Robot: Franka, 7 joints.
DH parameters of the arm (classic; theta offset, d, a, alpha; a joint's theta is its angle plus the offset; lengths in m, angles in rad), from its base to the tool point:
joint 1: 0 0.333 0 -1.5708
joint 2: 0 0 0 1.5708
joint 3: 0 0.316 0.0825 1.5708
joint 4: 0 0 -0.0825 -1.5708
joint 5: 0 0.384 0 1.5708
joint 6: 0 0 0.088 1.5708
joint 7: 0 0.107 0 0
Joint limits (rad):
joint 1: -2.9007..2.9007
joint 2: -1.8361..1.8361
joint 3: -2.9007..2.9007
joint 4: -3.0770..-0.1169
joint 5: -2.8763..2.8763
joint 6: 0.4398..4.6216
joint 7: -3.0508..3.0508
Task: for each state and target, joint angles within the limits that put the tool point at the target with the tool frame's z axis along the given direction. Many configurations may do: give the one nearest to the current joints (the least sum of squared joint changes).
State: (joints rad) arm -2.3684 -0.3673 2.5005 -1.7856 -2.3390 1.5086 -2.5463
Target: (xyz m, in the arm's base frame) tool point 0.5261 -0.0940 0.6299 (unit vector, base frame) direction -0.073 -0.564 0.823
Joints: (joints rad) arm -2.4599 0.0503 2.4526 -2.0818 -2.4980 1.1109 -2.5463
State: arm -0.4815 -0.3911 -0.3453 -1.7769 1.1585 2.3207 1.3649
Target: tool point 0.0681 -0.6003 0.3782 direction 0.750 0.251 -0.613
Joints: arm -1.0986 0.3660 -0.5593 -1.7718 0.9925 1.5435 1.3649
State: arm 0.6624 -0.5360 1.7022 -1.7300 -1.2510 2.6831 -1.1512
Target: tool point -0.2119 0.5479 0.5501 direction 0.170 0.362 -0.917
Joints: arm 0.4366 0.1387 1.6016 -1.8250 -0.5140 2.0404 -1.1512
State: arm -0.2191 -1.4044 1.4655 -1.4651 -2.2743 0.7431 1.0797
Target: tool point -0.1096 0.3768 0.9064 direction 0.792 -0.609 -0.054
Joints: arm -0.1302 -0.4420 1.6695 -0.9812 -1.5296 0.7829 1.0797
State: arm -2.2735 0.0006 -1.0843 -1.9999 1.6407 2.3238 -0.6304
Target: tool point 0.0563 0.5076 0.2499 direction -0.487 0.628 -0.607
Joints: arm -2.6890 -0.4035 -2.0459 -2.3049 1.6722 2.8590 -0.6304
